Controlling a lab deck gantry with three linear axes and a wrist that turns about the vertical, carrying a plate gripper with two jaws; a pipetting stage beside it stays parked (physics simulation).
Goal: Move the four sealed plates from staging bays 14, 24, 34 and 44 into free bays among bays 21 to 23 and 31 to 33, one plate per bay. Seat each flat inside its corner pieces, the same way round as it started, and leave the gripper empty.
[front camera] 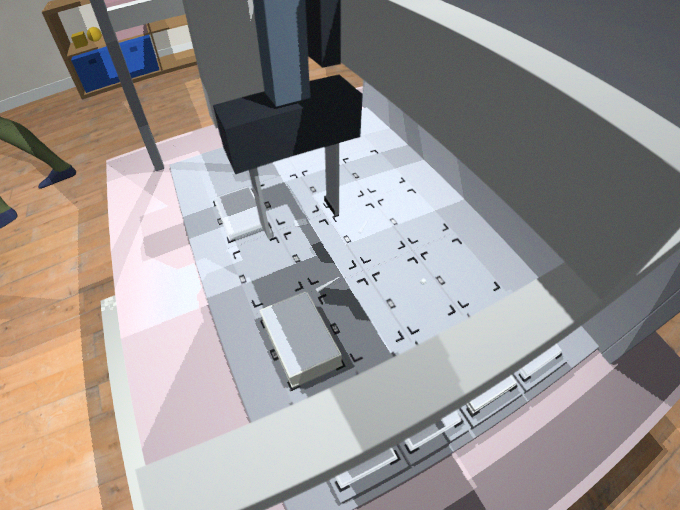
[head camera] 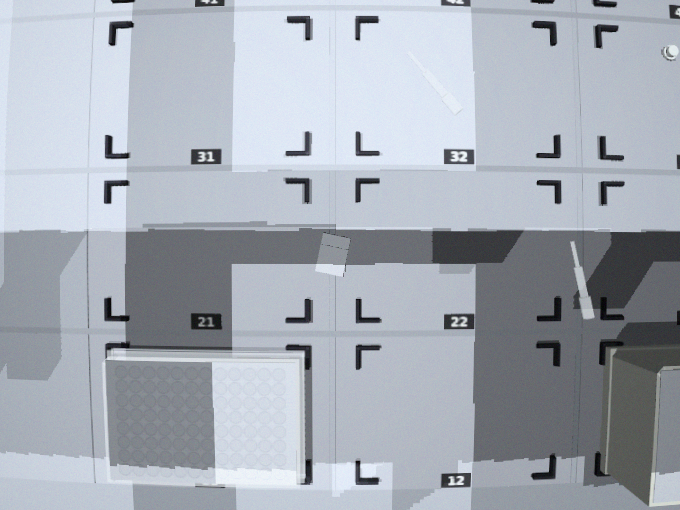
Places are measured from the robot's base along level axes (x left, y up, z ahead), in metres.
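Pixels of known places: gripper, between the fingertips: (front camera: pixel 299 217); robot's base, origin of its link: (front camera: pixel 214 202) (head camera: pixel 117 472).
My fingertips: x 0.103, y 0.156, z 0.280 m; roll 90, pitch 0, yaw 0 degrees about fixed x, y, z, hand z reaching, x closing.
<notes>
For each thing: its top centre in the pictures, then the offset to it from my fingertips. "pt": a spot on its surface instead.
- bay 14, a spot on its surface: (front camera: pixel 368 467) pt dx -0.059, dy -0.127, dz +0.333 m
- bay 24, a spot on its surface: (front camera: pixel 433 435) pt dx +0.040, dy -0.128, dz +0.338 m
- bay 34, a spot on its surface: (front camera: pixel 493 394) pt dx +0.151, dy -0.127, dz +0.334 m
- bay 44, a spot on its surface: (front camera: pixel 541 362) pt dx +0.254, dy -0.127, dz +0.335 m
- Bay 21, a spot on its surface: (head camera: pixel 175 290) pt dx +0.021, dy -0.156, dz -0.236 m
- bay 22, a spot on its surface: (head camera: pixel 406 296) pt dx +0.017, dy -0.156, dz -0.086 m
- bay 31, a spot on its surface: (head camera: pixel 181 93) pt dx +0.150, dy -0.156, dz -0.233 m
- bay 32, a spot on its surface: (head camera: pixel 406 129) pt dx +0.125, dy -0.156, dz -0.086 m
- white welled plate, centre of its top: (head camera: pixel 199 423) (front camera: pixel 239 209) dx -0.060, dy -0.142, dz -0.216 m
- tall box, centre of its top: (front camera: pixel 298 331) dx -0.060, dy -0.114, dz +0.112 m
- small block, centre of its top: (head camera: pixel 332 254) (front camera: pixel 300 222) dx +0.044, dy -0.155, dz -0.134 m
- cap, centre of its top: (head camera: pixel 673 50) (front camera: pixel 423 280) dx +0.184, dy -0.152, dz +0.100 m
The gripper (front camera: pixel 302 225) is open, its two jaws wide apart with no plate between them, hanging over the deck on the far side of the front view; its height is hard to judge. It does not show in the head view. Four low white sealed plates stand in the staging column, partly behind the frame beam: in bay 14 (front camera: pixel 368 467), bay 24 (front camera: pixel 433 435), bay 34 (front camera: pixel 493 394) and bay 44 (front camera: pixel 541 362). Bay 21 (head camera: pixel 175 290), bay 22 (head camera: pixel 406 296), bay 31 (head camera: pixel 181 93) and bay 32 (head camera: pixel 406 129) hold no plate.
A white welled plate (front camera: pixel 241 214) (head camera: pixel 164 414) sits in bay 11. A tall box (front camera: pixel 304 337) (head camera: pixel 631 417) stands in bay 13. A small block (head camera: pixel 332 254) straddles bays 21 and 22. Thin tips lie in bay 32 (head camera: pixel 435 85) and between bays 22 and 23 (head camera: pixel 582 282). A cap (front camera: pixel 422 281) (head camera: pixel 670 52) lies in bay 33.
</notes>
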